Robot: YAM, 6 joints.
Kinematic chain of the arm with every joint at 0, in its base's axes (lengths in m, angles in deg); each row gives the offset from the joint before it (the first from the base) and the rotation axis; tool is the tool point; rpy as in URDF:
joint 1: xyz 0 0 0.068 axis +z
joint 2: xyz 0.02 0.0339 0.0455 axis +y
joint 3: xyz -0.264 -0.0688 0 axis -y
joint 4: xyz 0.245 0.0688 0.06 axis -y
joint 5: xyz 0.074 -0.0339 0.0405 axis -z
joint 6: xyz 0.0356 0 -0.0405 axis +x
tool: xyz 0 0 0 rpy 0 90 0
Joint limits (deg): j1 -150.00..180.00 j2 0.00..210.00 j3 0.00..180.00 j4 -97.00..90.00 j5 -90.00..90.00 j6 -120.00..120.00
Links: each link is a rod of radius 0.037 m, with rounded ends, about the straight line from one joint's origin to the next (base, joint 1, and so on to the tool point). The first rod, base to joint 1, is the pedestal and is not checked.
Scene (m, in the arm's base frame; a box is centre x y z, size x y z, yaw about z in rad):
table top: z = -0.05
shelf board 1: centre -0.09 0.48 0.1 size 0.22 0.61 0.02 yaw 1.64
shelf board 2: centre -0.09 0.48 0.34 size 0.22 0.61 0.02 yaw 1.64
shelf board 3: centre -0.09 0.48 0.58 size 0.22 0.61 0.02 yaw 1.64
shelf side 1: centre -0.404 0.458 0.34 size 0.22 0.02 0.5 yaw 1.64
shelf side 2: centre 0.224 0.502 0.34 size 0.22 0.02 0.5 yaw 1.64
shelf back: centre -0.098 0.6 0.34 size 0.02 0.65 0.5 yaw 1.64
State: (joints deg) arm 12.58 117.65 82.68 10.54 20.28 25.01
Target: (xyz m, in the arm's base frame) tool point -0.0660 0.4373 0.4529
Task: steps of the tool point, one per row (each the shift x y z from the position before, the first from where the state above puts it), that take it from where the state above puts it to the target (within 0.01 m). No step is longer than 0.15 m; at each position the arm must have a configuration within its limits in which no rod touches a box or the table.
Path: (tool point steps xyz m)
1: -0.0426 0.0998 0.0780
2: -0.0738 0.0765 0.0765
3: -0.0935 0.0428 0.0726
4: -0.0886 0.0208 0.0091
5: -0.0848 -0.0019 0.0054
6: -0.0756 -0.0214 0.0016
7: -0.0623 -0.0365 -0.0020
8: -0.0060 0.0544 0.0115
9: -0.0040 0.0561 0.0000
10: -0.0015 0.0552 -0.0115

